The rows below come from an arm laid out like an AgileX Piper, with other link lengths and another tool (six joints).
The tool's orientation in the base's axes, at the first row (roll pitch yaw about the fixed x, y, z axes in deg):
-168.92, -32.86, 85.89
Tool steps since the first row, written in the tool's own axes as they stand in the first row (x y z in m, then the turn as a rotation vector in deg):
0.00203, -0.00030, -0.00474, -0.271, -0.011, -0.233
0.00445, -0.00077, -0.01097, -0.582, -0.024, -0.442
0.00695, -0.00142, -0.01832, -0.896, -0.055, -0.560
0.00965, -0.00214, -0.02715, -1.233, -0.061, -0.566
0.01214, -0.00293, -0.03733, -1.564, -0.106, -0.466
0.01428, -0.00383, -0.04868, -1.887, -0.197, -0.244
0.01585, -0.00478, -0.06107, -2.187, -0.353, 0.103
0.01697, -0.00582, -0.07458, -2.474, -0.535, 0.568
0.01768, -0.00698, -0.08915, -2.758, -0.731, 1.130
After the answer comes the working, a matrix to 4 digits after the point.
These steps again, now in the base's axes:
0.00055, -0.00089, 0.00506, 0.009, -0.354, 0.047
0.00119, -0.00227, 0.01158, 0.009, -0.729, 0.052
0.00183, -0.00421, 0.01910, -0.022, -1.058, -0.016
0.00264, -0.00678, 0.02796, -0.048, -1.344, -0.193
0.00357, -0.01027, 0.03783, -0.127, -1.568, -0.447
0.00456, -0.01469, 0.04850, -0.270, -1.721, -0.791
0.00562, -0.02016, 0.05971, -0.496, -1.788, -1.215
0.00673, -0.02661, 0.07163, -0.764, -1.781, -1.724
0.00787, -0.03400, 0.08421, -1.061, -1.720, -2.310

The tool's axes in the first row as the columns of a matrix, in the base's axes (rounded; the answer above uses it unrounded):
0.0602, 0.9863, -0.1535
0.8378, 0.0337, 0.5449
0.5426, -0.1614, -0.8243

